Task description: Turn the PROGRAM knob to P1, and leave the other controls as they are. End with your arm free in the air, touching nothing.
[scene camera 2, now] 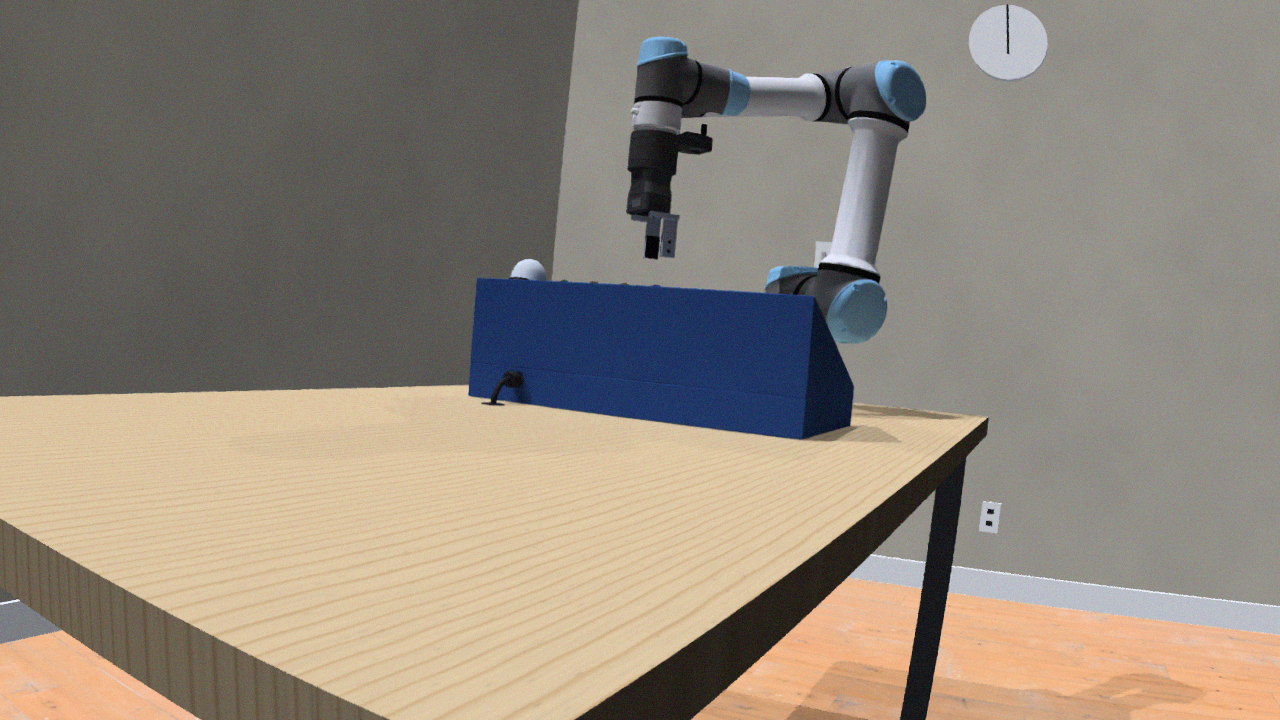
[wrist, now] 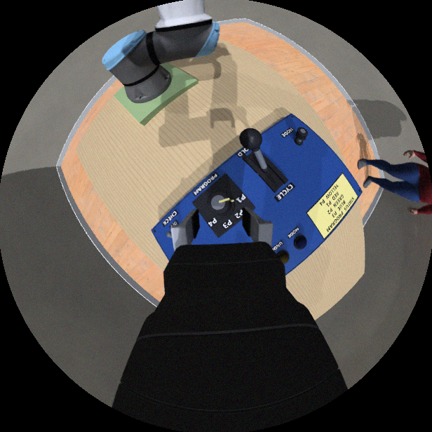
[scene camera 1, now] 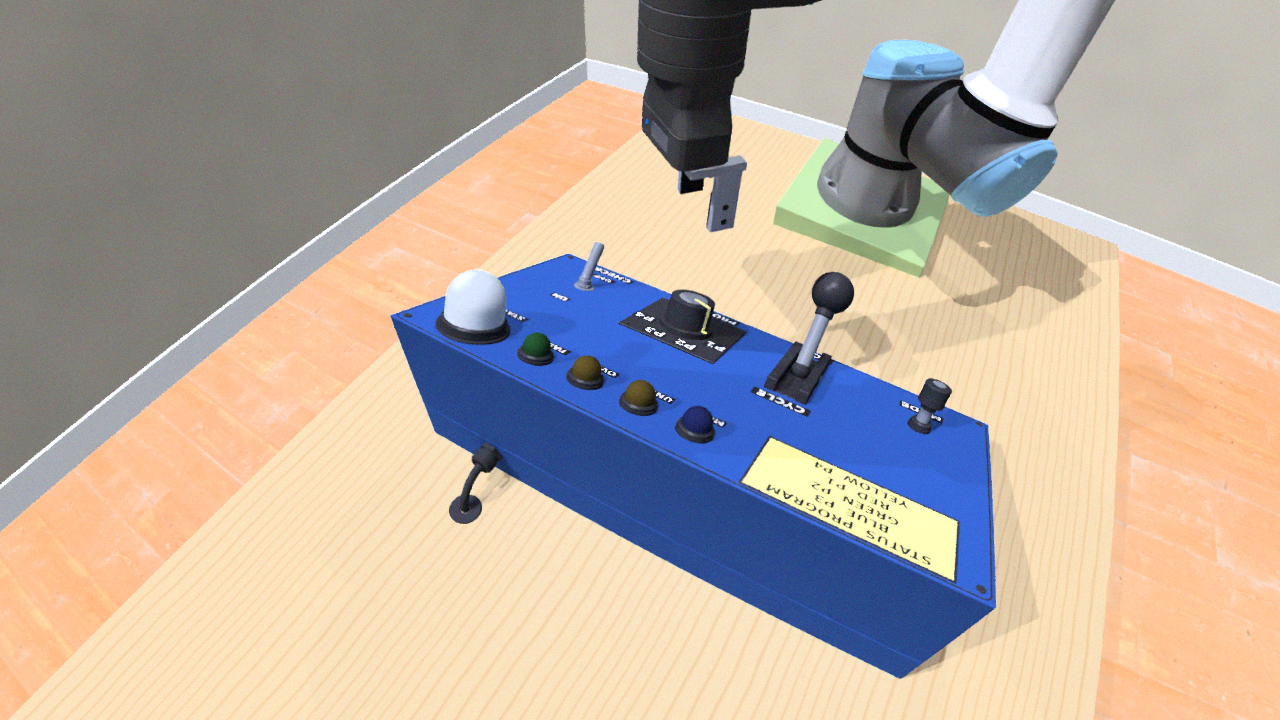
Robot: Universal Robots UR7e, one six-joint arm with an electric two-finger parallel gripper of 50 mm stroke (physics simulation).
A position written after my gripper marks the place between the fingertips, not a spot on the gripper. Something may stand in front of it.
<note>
I see my gripper (scene camera 1: 704, 208), a cycle lever (scene camera 1: 833, 292) and a mode control (scene camera 1: 934, 395).
My gripper is seen too in scene camera 2 (scene camera 2: 658, 257) and in the wrist view (wrist: 220, 217).
</note>
